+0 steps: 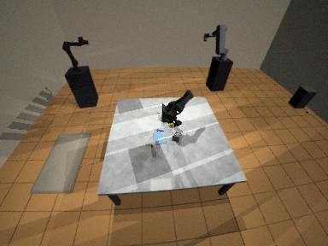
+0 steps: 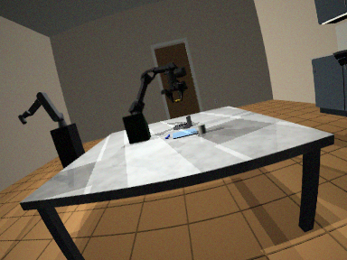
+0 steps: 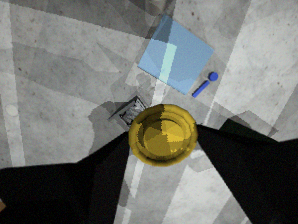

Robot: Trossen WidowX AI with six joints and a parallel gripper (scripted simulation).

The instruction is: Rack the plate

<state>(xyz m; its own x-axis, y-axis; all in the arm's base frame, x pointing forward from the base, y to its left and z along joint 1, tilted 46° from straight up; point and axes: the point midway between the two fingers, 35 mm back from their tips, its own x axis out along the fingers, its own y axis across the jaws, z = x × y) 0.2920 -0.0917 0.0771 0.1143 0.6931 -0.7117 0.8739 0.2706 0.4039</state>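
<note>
The grey dish rack lies 170 mm below my gripper tip, 70 mm to the left of it and 10 mm ahead of it. The rest, counted from my gripper tip: light blue mat 190 mm below, 120 mm to the right, 20 mm behind; yellow plate 10 mm above; blue spoon 190 mm below, 120 mm behind, 100 mm to the right.
</note>
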